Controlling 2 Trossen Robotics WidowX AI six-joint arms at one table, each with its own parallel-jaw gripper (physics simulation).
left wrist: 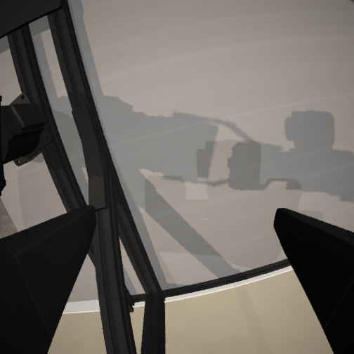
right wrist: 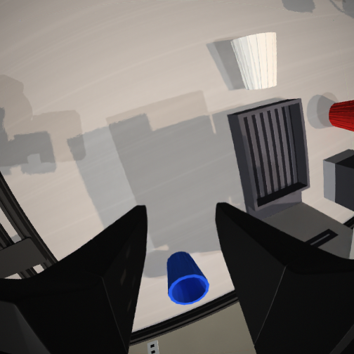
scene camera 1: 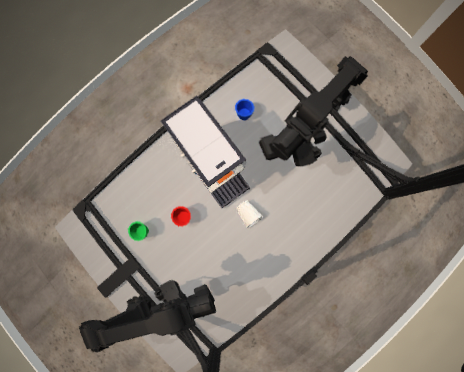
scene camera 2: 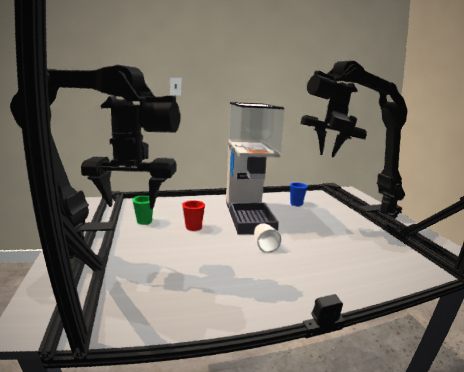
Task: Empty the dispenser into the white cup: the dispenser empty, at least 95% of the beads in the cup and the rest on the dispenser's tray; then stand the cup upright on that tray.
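Places are measured from the left arm's base along level axes (x down, y right, z back), in metres.
Pixels of known places: left gripper, fingertip midpoint: (scene camera 2: pixel 131 207); right gripper, fingertip midpoint: (scene camera 2: pixel 326 156); left arm's base at its link origin: (scene camera 1: pixel 143 305); right arm's base at its link origin: (scene camera 2: pixel 387 211).
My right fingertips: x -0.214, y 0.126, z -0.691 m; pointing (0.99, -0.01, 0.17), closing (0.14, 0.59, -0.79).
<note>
Ahead of a thing's pixels: the offset from my right fingertips to its top centre. "spot": to the spot under its first point.
The white cup @[dx +0.167, dy +0.006, dz +0.205 m] (scene camera 1: pixel 249 214) (scene camera 2: pixel 267 238) (right wrist: pixel 257 61) lies on its side on the table in front of the tray, its mouth facing the front in scene camera 2. The dispenser @[dx -0.130, dy -0.182, dz +0.140 m] (scene camera 1: pixel 200 140) (scene camera 2: pixel 245 182) stands at the back, with a clear hopper and an orange part; I cannot make out beads in it. Its slatted dark tray @[spot: dx +0.214, dy -0.073, dz +0.219 m] (scene camera 2: pixel 245 228) (right wrist: pixel 241 150) holds no cup. My left gripper (scene camera 2: pixel 131 205) (left wrist: pixel 187 216) is wide open and empty, above the left side of the table. My right gripper (scene camera 2: pixel 328 154) (right wrist: pixel 181 212) is partly open and empty, in the air right of the dispenser, away from the white cup.
A red cup @[dx +0.158, dy -0.176, dz +0.336 m] (scene camera 1: pixel 181 216) (scene camera 2: pixel 193 215) and a green cup @[dx +0.158, dy -0.275, dz +0.463 m] (scene camera 1: pixel 138 231) (scene camera 2: pixel 143 210) stand left of the tray. A blue cup @[dx +0.158, dy -0.199, dz -0.092 m] (scene camera 1: pixel 244 109) (scene camera 2: pixel 298 194) (right wrist: pixel 187 280) stands right of the dispenser. A dark frame runs round the table, with a small box (scene camera 2: pixel 327 310) at its front.
</note>
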